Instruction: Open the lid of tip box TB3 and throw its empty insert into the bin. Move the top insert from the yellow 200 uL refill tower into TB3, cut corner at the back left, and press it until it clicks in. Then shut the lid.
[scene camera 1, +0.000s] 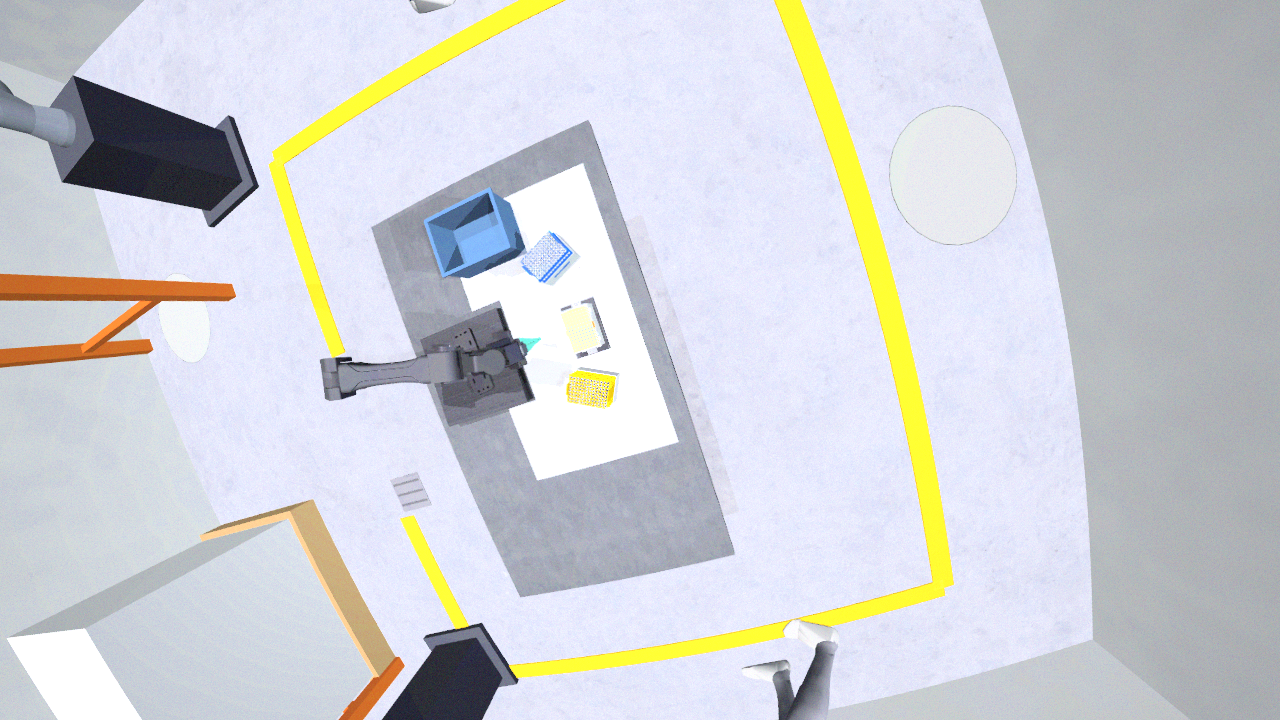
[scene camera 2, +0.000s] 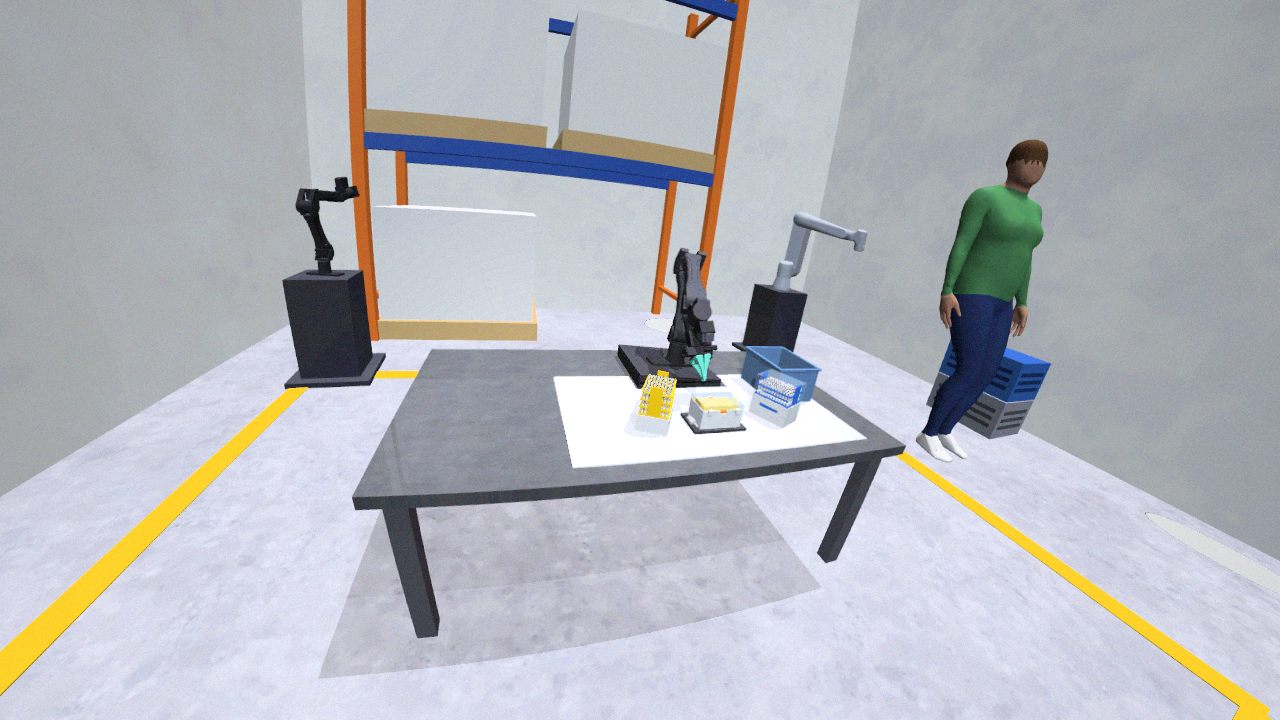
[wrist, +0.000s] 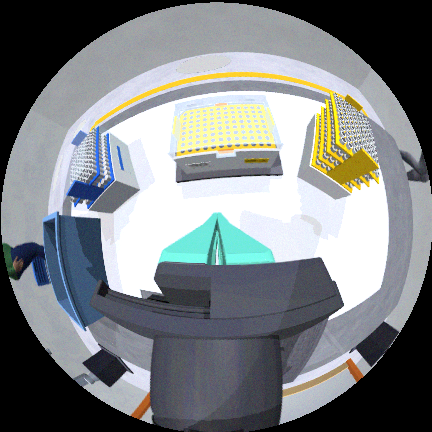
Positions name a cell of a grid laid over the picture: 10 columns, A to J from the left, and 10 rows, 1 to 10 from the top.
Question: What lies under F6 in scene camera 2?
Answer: A clear lid.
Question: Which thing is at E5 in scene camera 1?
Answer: A clear lid.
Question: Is my gripper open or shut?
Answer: Shut.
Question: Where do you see a grey table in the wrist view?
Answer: G6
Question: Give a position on a blue bin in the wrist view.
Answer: B6
